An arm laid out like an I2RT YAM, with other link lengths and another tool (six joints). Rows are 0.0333 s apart.
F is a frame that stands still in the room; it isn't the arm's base.
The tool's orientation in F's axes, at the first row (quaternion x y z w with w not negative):
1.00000, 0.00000, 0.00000, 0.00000
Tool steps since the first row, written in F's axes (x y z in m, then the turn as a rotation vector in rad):
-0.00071, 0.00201, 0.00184, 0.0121, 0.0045, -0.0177
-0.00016, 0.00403, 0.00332, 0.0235, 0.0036, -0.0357
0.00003, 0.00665, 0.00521, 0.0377, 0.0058, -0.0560
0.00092, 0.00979, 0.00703, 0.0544, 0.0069, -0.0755
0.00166, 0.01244, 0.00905, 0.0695, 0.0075, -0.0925
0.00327, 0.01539, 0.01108, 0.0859, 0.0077, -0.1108
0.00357, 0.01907, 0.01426, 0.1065, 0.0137, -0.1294
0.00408, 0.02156, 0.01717, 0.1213, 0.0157, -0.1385
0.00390, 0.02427, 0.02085, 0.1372, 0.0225, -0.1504
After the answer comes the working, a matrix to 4 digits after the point.
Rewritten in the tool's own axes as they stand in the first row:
-0.00071, -0.00201, -0.00184, 0.0121, -0.0045, 0.0177
-0.00016, -0.00403, -0.00332, 0.0235, -0.0036, 0.0357
0.00003, -0.00665, -0.00521, 0.0377, -0.0058, 0.0560
0.00092, -0.00979, -0.00703, 0.0544, -0.0069, 0.0755
0.00166, -0.01244, -0.00905, 0.0695, -0.0075, 0.0925
0.00327, -0.01539, -0.01108, 0.0859, -0.0077, 0.1108
0.00357, -0.01907, -0.01426, 0.1065, -0.0137, 0.1294
0.00408, -0.02156, -0.01717, 0.1213, -0.0157, 0.1385
0.00390, -0.02427, -0.02085, 0.1372, -0.0225, 0.1504

The tool's axes in the first row as the columns of a matrix, in F's axes (rounded; the answer above uses it unrounded):
1.0000, 0.0000, 0.0000
0.0000, -1.0000, 0.0000
0.0000, 0.0000, -1.0000

